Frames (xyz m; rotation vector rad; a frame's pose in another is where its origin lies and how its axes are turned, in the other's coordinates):
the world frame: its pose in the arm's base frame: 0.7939 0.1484 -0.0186 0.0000 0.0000 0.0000
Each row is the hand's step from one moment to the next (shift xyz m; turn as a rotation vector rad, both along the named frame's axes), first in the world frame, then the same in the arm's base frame.
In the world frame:
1: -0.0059 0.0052 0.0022 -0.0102 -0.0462 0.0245
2: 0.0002 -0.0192 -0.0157 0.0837 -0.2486 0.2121
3: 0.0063 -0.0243 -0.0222 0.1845 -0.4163 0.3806
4: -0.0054 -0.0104 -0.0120 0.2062 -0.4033 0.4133
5: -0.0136 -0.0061 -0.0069 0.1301 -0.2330 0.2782
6: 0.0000 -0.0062 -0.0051 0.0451 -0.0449 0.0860
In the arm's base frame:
1: -0.0059 0.0052 0.0022 -0.0102 -0.0462 0.0245
2: 0.0002 -0.0192 -0.0157 0.0837 -0.2486 0.2121
3: 0.0063 -0.0243 -0.0222 0.1845 -0.4163 0.3806
4: -0.0054 -0.0104 -0.0120 0.2062 -0.4033 0.4133
5: -0.0136 -0.0061 -0.0069 0.1301 -0.2330 0.2782
6: 0.0000 -0.0062 -0.0051 0.0451 -0.0449 0.0860

